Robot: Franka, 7 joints.
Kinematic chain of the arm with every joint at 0, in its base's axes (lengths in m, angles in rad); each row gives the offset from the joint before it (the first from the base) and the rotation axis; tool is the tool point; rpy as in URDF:
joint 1: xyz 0 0 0.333 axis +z
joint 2: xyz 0 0 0 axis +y
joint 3: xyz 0 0 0.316 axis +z
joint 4: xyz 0.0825 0 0 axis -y
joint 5: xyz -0.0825 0 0.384 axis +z
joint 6: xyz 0 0 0 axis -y
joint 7: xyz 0.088 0 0 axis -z
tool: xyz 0 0 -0.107 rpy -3.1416 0 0
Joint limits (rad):
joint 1: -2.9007..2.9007
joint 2: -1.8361..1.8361
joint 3: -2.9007..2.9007
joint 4: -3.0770..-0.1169
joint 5: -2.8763..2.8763
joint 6: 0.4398..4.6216
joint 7: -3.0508..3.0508
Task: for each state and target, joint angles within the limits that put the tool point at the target. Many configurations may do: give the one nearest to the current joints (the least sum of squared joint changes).
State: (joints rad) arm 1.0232 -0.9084 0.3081 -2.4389 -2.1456 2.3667 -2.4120
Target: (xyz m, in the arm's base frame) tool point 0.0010 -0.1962 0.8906
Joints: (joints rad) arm 1.0197 -1.6385 -0.1328 -2.1245 -2.1420 2.2149 -2.4120
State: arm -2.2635 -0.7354 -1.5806 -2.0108 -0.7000 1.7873 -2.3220
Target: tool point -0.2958 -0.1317 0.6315
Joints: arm -1.8256 -1.0035 -0.5164 -2.3015 -0.4477 1.6732 -2.3220
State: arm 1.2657 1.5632 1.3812 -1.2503 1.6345 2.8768 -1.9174
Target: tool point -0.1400 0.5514 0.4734
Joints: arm 0.5388 1.5772 1.9659 -2.0077 1.8315 3.0869 -1.9174
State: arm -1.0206 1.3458 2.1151 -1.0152 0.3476 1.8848 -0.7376
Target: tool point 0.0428 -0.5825 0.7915
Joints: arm -1.8011 1.5824 2.6921 -1.0253 0.4419 1.5970 -0.7376
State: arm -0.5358 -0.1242 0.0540 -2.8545 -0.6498 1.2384 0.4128
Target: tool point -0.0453 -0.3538 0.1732
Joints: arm -1.0416 0.3804 -0.3776 -2.4703 -0.8492 1.5166 0.4128
